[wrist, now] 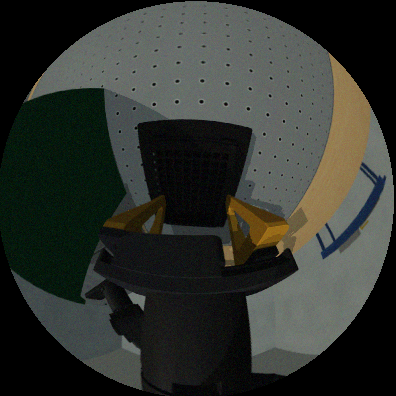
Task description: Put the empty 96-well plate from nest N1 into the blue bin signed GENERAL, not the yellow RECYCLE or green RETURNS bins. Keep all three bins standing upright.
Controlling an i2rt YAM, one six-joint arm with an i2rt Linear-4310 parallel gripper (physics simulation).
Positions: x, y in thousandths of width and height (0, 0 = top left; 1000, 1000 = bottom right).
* gripper: 494, 501
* black 96-well plate: 489, 438
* green bin: 170, 466
